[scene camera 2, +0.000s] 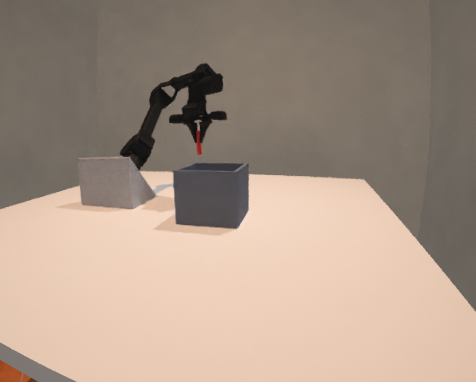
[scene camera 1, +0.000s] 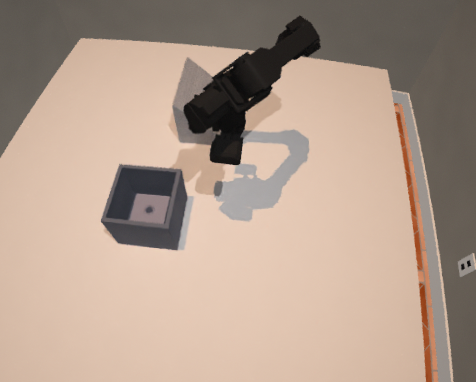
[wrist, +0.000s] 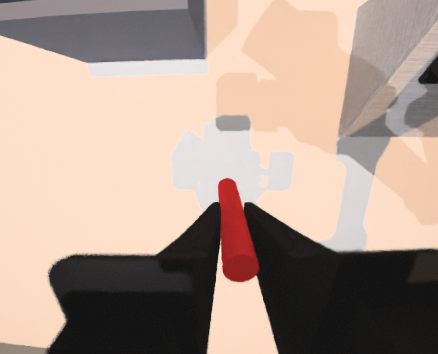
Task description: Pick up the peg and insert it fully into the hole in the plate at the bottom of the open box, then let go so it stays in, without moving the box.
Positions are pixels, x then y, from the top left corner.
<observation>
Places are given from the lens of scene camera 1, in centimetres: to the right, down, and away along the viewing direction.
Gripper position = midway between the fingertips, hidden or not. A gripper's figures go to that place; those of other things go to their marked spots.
my gripper (scene camera 1: 229, 151): -2, -9, 76
dark blue-grey box (scene camera 1: 130, 179): -28, -3, 84
light grey plate (scene camera 1: 147, 208): -23, 4, 83
</observation>
